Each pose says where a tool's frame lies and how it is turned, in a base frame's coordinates. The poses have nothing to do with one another.
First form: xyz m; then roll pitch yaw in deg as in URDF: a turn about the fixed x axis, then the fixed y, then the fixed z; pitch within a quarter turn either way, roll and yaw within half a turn.
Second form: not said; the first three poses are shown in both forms.
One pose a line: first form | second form
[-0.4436 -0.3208 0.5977 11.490 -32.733 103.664] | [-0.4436 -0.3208 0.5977 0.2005 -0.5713 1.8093]
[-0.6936 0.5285 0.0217 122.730 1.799 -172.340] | [-0.6936 0.5285 0.0217 2.1420 0.0314 -3.0079]
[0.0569 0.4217 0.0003 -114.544 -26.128 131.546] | [0.0569 0.4217 0.0003 -1.9992 -0.4560 2.2959]
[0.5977 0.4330 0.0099 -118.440 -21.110 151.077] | [0.5977 0.4330 0.0099 -2.0672 -0.3684 2.6368]
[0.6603 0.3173 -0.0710 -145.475 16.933 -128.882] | [0.6603 0.3173 -0.0710 -2.5390 0.2955 -2.2494]
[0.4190 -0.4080 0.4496 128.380 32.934 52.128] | [0.4190 -0.4080 0.4496 2.2407 0.5748 0.9098]
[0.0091 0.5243 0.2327 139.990 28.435 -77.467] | [0.0091 0.5243 0.2327 2.4433 0.4963 -1.3521]
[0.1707 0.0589 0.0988 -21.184 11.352 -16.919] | [0.1707 0.0589 0.0988 -0.3697 0.1981 -0.2953]
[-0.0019 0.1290 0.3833 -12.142 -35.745 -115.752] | [-0.0019 0.1290 0.3833 -0.2119 -0.6239 -2.0203]
